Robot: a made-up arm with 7 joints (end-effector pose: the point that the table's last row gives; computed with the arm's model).
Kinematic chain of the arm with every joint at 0, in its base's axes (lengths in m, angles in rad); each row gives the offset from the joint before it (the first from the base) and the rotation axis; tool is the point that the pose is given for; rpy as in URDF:
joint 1: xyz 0 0 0.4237 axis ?
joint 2: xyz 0 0 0 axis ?
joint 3: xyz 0 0 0.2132 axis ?
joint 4: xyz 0.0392 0 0 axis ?
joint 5: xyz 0.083 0 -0.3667 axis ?
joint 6: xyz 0 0 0 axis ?
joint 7: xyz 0.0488 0 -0.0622 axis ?
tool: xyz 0 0 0 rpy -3.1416 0 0
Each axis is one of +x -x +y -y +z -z.
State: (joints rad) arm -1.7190 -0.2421 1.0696 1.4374 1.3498 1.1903 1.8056
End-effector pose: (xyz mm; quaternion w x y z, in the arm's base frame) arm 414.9 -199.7 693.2 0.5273 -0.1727 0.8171 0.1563
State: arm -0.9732 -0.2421 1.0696 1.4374 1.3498 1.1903 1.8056
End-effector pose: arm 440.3 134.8 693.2 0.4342 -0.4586 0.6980 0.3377
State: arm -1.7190 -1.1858 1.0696 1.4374 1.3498 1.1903 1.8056
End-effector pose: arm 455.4 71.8 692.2 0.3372 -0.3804 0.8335 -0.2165
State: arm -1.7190 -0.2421 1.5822 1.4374 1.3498 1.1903 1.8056
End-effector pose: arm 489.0 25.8 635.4 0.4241 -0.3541 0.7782 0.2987
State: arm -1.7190 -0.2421 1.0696 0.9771 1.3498 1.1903 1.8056
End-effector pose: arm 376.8 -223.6 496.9 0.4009 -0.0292 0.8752 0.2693
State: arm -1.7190 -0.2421 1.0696 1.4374 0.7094 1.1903 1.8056
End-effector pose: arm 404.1 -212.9 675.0 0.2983 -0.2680 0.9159 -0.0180
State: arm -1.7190 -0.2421 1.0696 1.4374 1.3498 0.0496 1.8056
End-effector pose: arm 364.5 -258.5 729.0 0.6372 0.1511 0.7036 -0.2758
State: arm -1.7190 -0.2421 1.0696 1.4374 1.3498 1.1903 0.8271
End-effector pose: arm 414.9 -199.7 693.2 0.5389 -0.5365 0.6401 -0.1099
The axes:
joint 1: +z
joint 2: +y
joint 3: +z
joint 4: -y
joint 5: -z
joint 6: +y
joint 7: -z

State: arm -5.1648 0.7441 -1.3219 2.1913 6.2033 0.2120 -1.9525
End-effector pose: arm 478.0 260.0 781.8 0.7449 0.1287 0.6388 0.1427
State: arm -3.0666 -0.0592 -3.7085 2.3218 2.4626 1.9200 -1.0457
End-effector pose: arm 257.9 -63.9 993.4 0.5475 -0.1981 -0.5488 -0.5998
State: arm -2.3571 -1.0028 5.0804 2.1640 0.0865 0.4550 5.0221
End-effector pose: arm 44.6 509.0 821.8 0.7613 -0.1364 -0.5282 -0.3505
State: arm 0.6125 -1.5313 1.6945 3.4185 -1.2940 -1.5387 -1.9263
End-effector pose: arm -317.9 -408.3 400.3 0.1408 0.1560 0.9677 -0.1391
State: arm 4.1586 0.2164 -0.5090 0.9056 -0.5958 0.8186 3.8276
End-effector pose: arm -377.7 -197.1 339.2 0.2429 -0.9569 -0.1286 0.0940
